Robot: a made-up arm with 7 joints. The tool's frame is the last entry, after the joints. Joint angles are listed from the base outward.
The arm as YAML. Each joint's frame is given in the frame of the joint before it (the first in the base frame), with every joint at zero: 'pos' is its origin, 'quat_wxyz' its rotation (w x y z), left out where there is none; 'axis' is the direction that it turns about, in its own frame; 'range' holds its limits. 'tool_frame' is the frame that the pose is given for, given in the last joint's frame.
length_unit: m
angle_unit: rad
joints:
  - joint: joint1
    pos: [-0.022, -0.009, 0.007]
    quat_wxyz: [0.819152, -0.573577, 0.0, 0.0]
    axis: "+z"
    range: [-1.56, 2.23]
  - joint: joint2
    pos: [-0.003, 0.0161, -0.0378]
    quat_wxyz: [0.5, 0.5, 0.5, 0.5]
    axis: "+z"
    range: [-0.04, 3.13]
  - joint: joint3
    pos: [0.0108, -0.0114, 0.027]
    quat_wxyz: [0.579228, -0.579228, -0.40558, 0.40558]
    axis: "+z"
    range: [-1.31, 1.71]
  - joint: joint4
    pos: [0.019, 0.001, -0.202]
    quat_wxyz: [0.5, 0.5, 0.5, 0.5]
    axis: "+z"
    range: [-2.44, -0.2]
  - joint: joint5
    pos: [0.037, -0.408, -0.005]
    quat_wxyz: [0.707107, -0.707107, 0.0, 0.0]
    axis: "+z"
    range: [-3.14, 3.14]
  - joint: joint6
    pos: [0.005, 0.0, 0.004]
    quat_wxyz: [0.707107, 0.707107, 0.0, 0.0]
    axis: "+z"
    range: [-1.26, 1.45]
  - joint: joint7
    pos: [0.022, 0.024, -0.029]
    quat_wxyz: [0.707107, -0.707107, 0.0, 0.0]
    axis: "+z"
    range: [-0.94, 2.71]
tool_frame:
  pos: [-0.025, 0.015, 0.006]
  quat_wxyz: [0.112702, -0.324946, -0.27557, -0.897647]
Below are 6 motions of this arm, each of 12 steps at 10 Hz.
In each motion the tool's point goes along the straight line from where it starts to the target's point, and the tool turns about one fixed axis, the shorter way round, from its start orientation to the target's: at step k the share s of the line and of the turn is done. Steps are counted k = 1, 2, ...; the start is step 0. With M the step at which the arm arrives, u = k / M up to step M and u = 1 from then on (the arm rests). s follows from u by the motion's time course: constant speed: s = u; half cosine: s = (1 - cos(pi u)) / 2; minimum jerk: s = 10 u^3 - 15 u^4 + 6 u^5.
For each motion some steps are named. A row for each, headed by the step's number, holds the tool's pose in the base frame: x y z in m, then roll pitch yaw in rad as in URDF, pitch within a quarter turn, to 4 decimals.
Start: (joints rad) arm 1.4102 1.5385 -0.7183 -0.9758 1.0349 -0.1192 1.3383
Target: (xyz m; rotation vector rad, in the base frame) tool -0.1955 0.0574 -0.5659 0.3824 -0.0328 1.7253
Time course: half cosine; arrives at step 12
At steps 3, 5, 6, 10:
3: -0.3243 0.3376 -0.2252 1.4643 -0.7416 0.5776
5: -0.2905 0.2640 -0.3147 1.0444 -0.7502 0.9669
6: -0.2710 0.2215 -0.3663 0.8154 -0.7022 1.1780
10: -0.2056 0.0794 -0.5392 0.2598 -0.3457 1.6674

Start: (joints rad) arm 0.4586 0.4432 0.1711 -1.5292 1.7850 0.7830 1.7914
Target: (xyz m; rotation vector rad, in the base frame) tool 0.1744 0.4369 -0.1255 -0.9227 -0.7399 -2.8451
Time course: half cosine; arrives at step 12
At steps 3, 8, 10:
3: 0.1976 0.2299 -0.3295 0.8268 0.1975 2.8803
8: 0.1812 0.3763 -0.1852 0.6473 -0.3733 2.9596
10: 0.1762 0.4207 -0.1415 0.5737 -0.5421 3.0108

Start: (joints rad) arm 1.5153 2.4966 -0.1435 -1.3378 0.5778 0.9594 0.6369
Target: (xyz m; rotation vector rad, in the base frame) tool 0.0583 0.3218 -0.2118 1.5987 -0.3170 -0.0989
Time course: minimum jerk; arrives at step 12
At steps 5, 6, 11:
5: 0.0891 0.3489 -0.2547 1.6287 0.3697 -0.6774
6: 0.0819 0.3425 -0.2446 1.6480 0.2528 -0.5772
11: 0.0585 0.3220 -0.2121 1.6302 -0.1273 -0.2710

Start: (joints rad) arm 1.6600 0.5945 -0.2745 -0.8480 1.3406 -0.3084 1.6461
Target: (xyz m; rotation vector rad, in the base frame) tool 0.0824 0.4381 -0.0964 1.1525 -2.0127 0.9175
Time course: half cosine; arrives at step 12
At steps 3, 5, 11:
3: -0.4671 0.1213 -0.1857 -1.4569 -1.3456 -1.8979
5: -0.3228 0.2045 -0.1622 -1.8857 -1.2118 -1.8923
11: 0.0714 0.4318 -0.0982 -2.6898 -0.9199 -2.3018

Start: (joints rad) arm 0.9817 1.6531 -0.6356 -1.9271 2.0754 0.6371 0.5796
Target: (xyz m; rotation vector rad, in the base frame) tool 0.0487 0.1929 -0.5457 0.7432 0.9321 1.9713
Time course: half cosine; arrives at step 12
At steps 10, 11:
10: 0.0442 0.1895 -0.5344 0.9709 -0.1478 2.0361
11: 0.0476 0.1920 -0.5428 0.9748 -0.1574 2.0811

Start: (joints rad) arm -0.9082 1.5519 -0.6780 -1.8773 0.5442 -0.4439 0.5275
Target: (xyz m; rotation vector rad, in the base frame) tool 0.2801 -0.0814 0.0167 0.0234 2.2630 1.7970
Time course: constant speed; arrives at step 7
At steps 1, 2, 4, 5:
1: 0.3785 -0.0371 0.0495 2.7875 -0.3394 2.7583
2: 0.3621 -0.0444 0.0440 2.6052 -0.2710 2.8319
4: 0.3293 -0.0592 0.0331 2.2652 -0.1030 2.9336
5: 0.3129 -0.0666 0.0276 2.1035 -0.0090 2.9614

